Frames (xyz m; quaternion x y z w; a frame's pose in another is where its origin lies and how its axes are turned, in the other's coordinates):
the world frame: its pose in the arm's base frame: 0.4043 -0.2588 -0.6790 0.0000 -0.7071 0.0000 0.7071
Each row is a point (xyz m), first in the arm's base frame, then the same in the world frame.
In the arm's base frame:
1: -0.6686 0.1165 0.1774
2: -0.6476 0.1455 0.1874
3: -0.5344 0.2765 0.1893
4: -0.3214 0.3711 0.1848
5: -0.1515 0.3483 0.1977
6: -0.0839 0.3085 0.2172
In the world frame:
1: 0.8564 0.3753 1.0729
2: 0.8664 0.4043 1.0519
3: 0.8683 0.5353 0.9387
4: 0.8638 0.6299 0.7257
5: 0.8767 0.6071 0.5558
6: 0.8962 0.5673 0.4882

